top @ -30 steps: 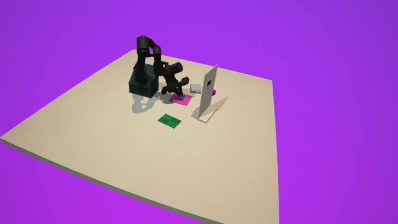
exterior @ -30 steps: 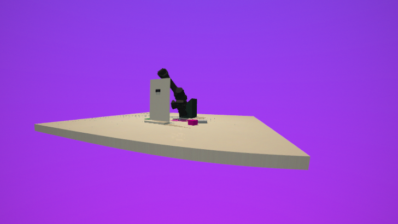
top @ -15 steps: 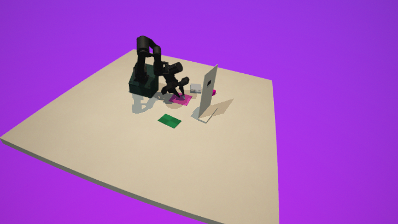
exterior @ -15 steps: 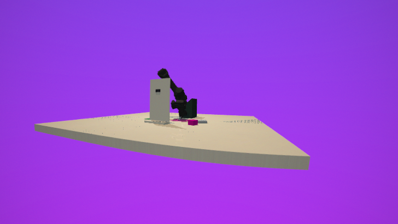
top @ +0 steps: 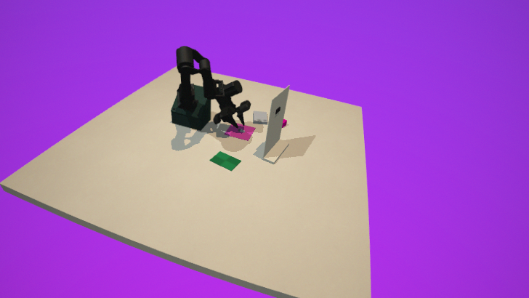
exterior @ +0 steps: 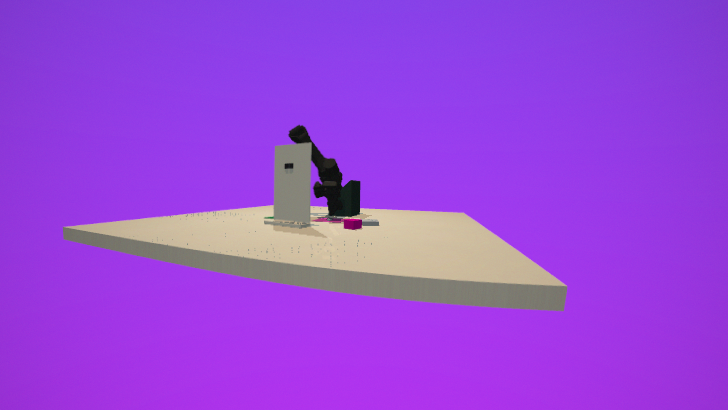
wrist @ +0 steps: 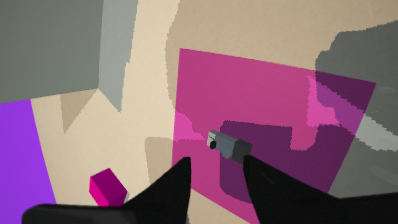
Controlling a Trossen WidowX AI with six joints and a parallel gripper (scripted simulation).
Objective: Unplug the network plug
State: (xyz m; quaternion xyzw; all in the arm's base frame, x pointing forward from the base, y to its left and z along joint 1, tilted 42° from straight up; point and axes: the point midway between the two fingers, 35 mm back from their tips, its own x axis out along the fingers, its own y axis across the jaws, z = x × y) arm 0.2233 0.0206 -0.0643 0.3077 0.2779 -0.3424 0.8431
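The grey network plug is 10 mm ahead of my gripper tip and 20 mm below it. From my gripper tip the other things lie so: magenta marked square (30 mm below); then upright grey panel (190 mm ahead, 70 mm to the right, 100 mm above).
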